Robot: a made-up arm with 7 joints.
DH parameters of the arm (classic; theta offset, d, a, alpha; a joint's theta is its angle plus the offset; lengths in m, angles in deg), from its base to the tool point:
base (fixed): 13.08 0 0.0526 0
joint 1: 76.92 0.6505 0.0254 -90
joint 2: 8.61 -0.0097 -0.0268 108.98
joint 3: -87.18 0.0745 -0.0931 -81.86
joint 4: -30.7 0 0.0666 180
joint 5: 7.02 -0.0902 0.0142 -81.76
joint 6: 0 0.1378 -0.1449 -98.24
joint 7: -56.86 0 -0.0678 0
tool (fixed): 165.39 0.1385 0 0
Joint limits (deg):
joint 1: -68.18..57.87
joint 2: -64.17..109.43
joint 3: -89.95..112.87
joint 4: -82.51..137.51
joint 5: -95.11..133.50
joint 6: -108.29..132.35
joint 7: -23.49..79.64
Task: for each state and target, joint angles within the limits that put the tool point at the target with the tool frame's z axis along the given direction. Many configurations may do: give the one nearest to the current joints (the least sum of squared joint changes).
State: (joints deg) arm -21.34 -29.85 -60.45 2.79 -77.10 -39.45 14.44
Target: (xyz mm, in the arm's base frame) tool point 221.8 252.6 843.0 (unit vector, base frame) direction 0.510 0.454 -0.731
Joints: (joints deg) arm 9.47 -22.89 -16.62 -20.34 -91.33 -74.90 6.24
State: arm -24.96 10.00 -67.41 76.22 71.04 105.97 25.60
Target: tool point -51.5 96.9 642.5 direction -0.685 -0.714 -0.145
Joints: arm -28.96 49.96 -82.05 46.13 111.17 100.12 21.97
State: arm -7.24 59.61 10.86 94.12 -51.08 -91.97 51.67
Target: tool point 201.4 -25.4 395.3 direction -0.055 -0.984 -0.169
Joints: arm 12.87 73.06 -13.40 83.20 -32.50 -97.19 45.75
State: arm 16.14 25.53 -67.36 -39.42 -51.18 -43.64 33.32
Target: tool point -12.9 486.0 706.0 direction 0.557 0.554 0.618
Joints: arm 28.94 20.32 -52.92 -67.27 -36.75 -65.00 66.47
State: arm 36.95 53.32 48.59 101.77 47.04 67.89 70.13
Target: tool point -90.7 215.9 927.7 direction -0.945 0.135 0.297
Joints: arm 23.39 75.97 63.15 99.97 48.03 38.89 79.64
